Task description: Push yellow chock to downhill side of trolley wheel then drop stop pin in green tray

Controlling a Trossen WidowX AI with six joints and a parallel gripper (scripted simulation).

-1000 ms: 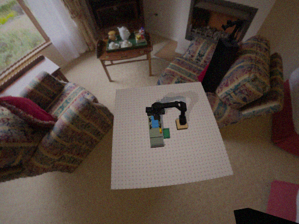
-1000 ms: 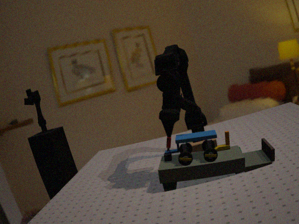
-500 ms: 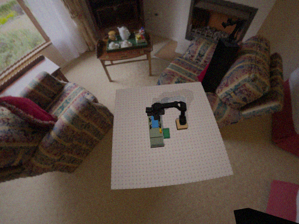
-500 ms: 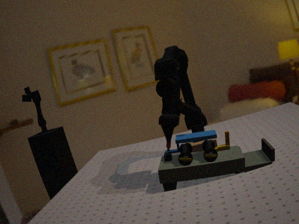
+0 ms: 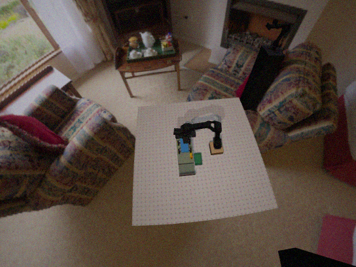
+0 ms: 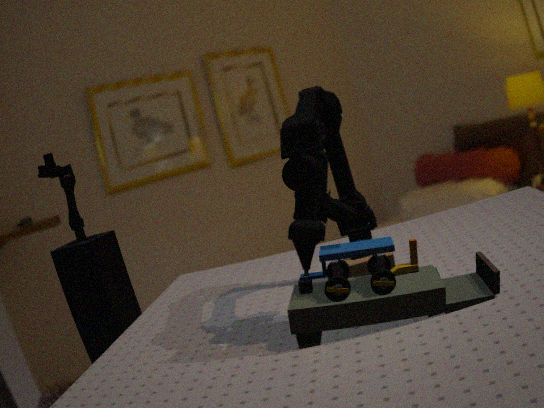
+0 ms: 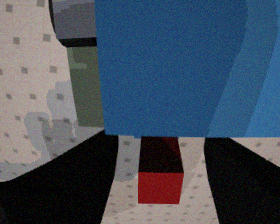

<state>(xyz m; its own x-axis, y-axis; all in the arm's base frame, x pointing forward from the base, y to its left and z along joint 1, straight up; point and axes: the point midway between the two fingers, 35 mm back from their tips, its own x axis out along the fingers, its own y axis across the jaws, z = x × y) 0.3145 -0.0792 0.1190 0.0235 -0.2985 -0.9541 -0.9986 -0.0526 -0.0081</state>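
Right now my gripper tip is 180 mm to the right of the yellow chock, 50 mm past it and 50 mm above it. Round my gripper tip: blue-topped trolley: 90 mm to the left, 20 mm below, 10 mm ahead; then red-headed stop pin: 10 mm below; then dark end wall: 350 mm to the left, 100 mm below.
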